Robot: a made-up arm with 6 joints. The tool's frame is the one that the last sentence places. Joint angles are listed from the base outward.
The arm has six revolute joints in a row. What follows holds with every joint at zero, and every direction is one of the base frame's. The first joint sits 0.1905 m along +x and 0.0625 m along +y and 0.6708 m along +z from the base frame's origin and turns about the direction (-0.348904, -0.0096, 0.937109). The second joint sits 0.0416 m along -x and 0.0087 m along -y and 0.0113 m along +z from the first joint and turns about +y. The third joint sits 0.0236 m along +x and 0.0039 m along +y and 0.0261 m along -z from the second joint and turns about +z. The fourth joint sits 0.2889 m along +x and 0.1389 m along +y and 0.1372 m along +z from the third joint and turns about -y. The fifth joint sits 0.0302 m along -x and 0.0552 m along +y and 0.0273 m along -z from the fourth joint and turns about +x. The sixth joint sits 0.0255 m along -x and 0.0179 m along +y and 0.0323 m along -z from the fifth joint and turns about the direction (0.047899, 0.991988, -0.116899). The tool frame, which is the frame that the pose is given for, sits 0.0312 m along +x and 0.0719 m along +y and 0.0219 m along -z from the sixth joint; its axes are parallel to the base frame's.
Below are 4 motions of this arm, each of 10 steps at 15 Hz.
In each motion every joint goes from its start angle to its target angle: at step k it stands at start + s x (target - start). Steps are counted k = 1, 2, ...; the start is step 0. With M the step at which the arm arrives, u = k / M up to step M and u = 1 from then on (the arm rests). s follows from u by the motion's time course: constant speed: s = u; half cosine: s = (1 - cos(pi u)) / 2; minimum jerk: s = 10 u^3 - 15 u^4 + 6 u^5.
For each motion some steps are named. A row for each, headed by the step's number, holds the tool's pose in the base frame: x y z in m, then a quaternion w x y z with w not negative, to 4 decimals.
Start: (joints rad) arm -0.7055 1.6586 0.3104 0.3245 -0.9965 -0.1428
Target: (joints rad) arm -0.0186 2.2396 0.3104 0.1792 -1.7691 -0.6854
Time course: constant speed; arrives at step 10
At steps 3, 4, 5, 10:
3: 0.2040 0.3870 0.4909 0.8298 -0.0521 0.4138 0.3708
4: 0.1690 0.3812 0.4876 0.8030 -0.0670 0.4002 0.4365
5: 0.1352 0.3721 0.4852 0.7711 -0.0762 0.3860 0.5005
10: -0.0057 0.2859 0.4863 0.5485 -0.0371 0.3197 0.7717

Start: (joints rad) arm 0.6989 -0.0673 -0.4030 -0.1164 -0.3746 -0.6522
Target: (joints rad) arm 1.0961 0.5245 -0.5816 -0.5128 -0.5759 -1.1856
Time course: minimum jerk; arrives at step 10
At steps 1, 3, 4, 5, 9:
1: 0.3550 0.3756 0.6695 0.8828 -0.2517 -0.3116 0.2453
3: 0.3451 0.3719 0.6347 0.8694 -0.2826 -0.2814 0.2918
4: 0.3340 0.3652 0.6011 0.8517 -0.3116 -0.2502 0.3389
5: 0.3199 0.3535 0.5634 0.8258 -0.3428 -0.2120 0.3944
9: 0.2825 0.3030 0.4764 0.7350 -0.4083 -0.1002 0.5320

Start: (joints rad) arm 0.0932 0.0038 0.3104 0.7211 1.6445 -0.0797
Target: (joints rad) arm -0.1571 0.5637 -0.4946 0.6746 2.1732 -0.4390
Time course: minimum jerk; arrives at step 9
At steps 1, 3, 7, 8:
1: 0.2950 0.3677 0.8167 0.5805 0.7261 -0.1231 0.3473
3: 0.3706 0.3226 0.8011 0.5773 0.7664 -0.1721 0.2230
7: 0.4963 0.0880 0.6652 0.5035 0.7530 -0.3681 -0.2096
8: 0.4945 0.0656 0.6505 0.4934 0.7402 -0.3859 -0.2444

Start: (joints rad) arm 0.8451 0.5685 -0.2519 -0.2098 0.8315 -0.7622
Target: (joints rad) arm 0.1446 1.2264 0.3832 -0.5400 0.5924 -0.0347
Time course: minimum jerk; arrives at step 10
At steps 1, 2, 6, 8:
1: 0.2919 0.4090 0.5196 0.9941 0.0936 -0.0033 0.0537
2: 0.2901 0.4069 0.5122 0.9945 0.0864 0.0402 0.0429
6: 0.2484 0.4165 0.5004 0.8087 0.1063 0.5760 -0.0532
8: 0.2461 0.4335 0.5440 0.6417 0.1617 0.7487 -0.0402

